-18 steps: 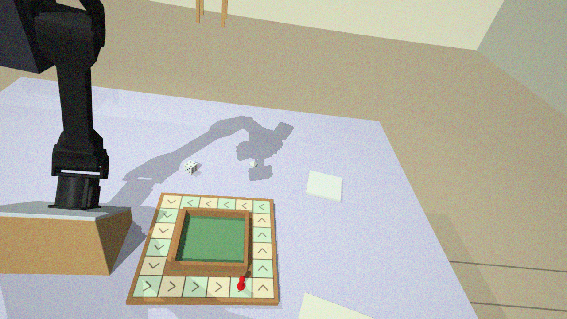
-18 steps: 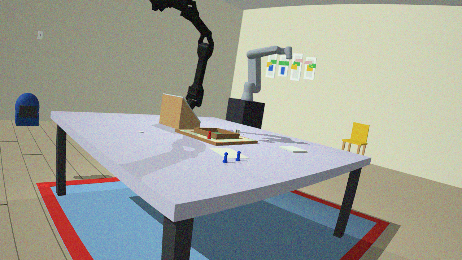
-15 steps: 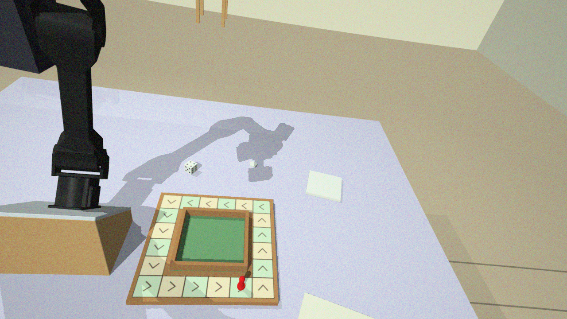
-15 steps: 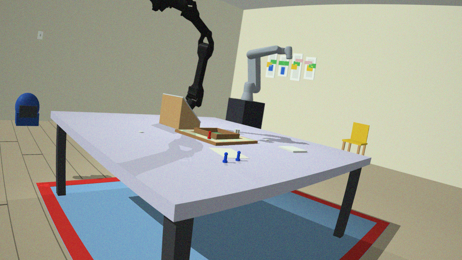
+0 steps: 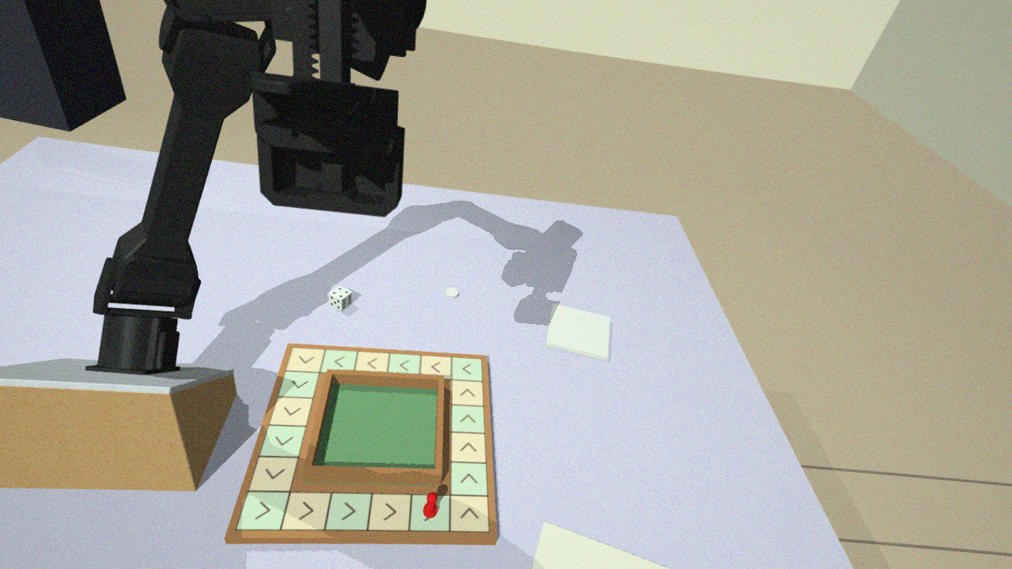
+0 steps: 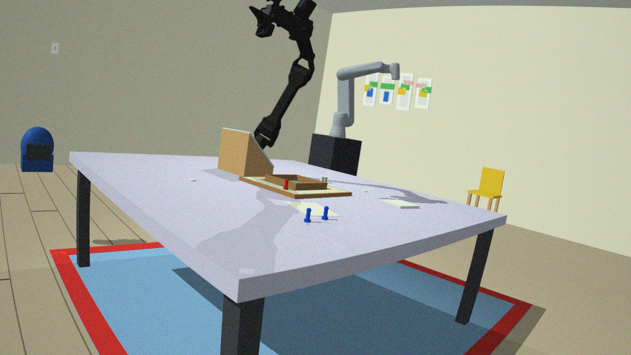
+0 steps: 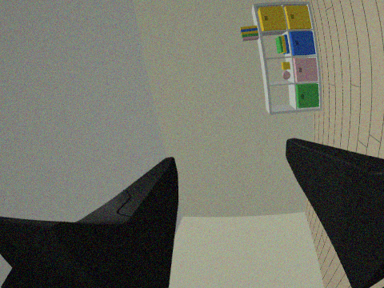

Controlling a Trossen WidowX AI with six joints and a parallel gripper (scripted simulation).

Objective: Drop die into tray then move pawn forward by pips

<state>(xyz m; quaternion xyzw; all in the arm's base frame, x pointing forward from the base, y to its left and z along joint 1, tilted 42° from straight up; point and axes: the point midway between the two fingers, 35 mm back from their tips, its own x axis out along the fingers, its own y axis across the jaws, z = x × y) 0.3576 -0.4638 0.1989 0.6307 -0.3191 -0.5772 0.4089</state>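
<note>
Right now my gripper tip is 59 cm above the white die, 52 cm to the right of it and 16 cm past it. The rest, counted from my gripper tip: green dice tray: 59 cm below, 29 cm to the left, 3 cm behind; then pale card: 60 cm below, 25 cm ahead, 15 cm to the left; then red pawn: 57 cm below, 19 cm to the left, 5 cm ahead.
</note>
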